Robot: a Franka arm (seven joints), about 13 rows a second.
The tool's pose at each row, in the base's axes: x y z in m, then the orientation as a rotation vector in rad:
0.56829, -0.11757, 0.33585, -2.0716, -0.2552, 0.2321
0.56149, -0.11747, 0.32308, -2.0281, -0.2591, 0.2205
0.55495, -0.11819, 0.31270, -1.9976, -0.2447, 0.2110
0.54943, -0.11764, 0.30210, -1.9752, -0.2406, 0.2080
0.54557, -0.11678, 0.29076, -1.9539, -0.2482, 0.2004
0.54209, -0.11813, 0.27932, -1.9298, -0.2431, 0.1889
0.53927, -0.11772, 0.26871, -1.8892, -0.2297, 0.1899
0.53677, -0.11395, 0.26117, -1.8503, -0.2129, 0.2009
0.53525, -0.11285, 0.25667, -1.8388, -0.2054, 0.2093
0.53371, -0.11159, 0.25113, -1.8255, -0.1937, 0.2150
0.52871, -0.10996, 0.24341, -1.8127, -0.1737, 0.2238
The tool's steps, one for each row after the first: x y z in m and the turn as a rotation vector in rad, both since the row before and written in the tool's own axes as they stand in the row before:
-0.00574, 0.01050, 0.00813, 0.0419, 0.0063, -0.0142
-0.00602, 0.00901, 0.00580, 0.0318, 0.0130, 0.0013
-0.00476, 0.00894, 0.00637, 0.0226, 0.0038, -0.0017
-0.00309, 0.00975, 0.00629, 0.0197, 0.0017, -0.0118
-0.00343, 0.01079, 0.00407, 0.0240, 0.0104, -0.0053
-0.00245, 0.00952, 0.00490, 0.0419, 0.0056, 0.0042
-0.00133, 0.00578, 0.00649, 0.0409, 0.0004, 0.0119
-0.00107, 0.00394, 0.00267, 0.0125, -0.0022, 0.0079
-0.00097, 0.00494, 0.00306, 0.0148, 0.0018, 0.0092
-0.00409, 0.00693, 0.00474, 0.0153, 0.0041, 0.0166

